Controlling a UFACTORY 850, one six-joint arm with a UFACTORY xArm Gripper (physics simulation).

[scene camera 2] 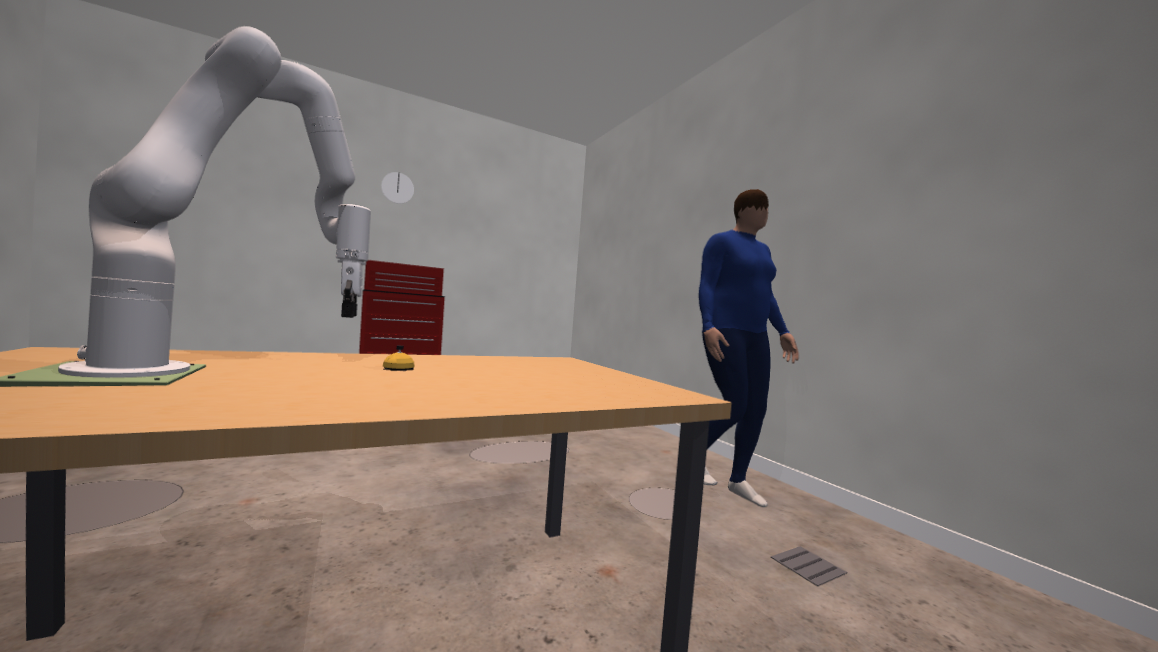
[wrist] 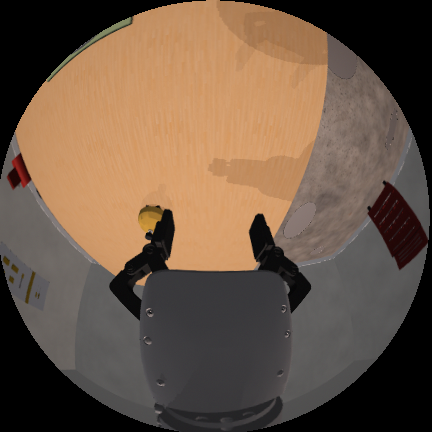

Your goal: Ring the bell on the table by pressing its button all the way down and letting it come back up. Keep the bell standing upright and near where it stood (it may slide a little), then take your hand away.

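Note:
A small yellow dome bell (scene camera 2: 398, 362) (wrist: 148, 219) with a dark button on top stands upright on the wooden table (scene camera 2: 486, 388) (wrist: 200, 110). In the scene view my gripper (scene camera 2: 348, 314) (wrist: 213, 220) hangs above the table, higher than the bell and to its left. It is open, with nothing between its fingers. In the wrist view the bell shows beside the left finger, outside the gap between the fingers, and that finger hides part of it.
The arm's base stands on a green plate (scene camera 2: 182, 375) (wrist: 90, 46) at the table's left. A red tool cabinet (scene camera 2: 402, 311) stands behind the table. A person (scene camera 2: 741, 283) in blue stands past the table's right end.

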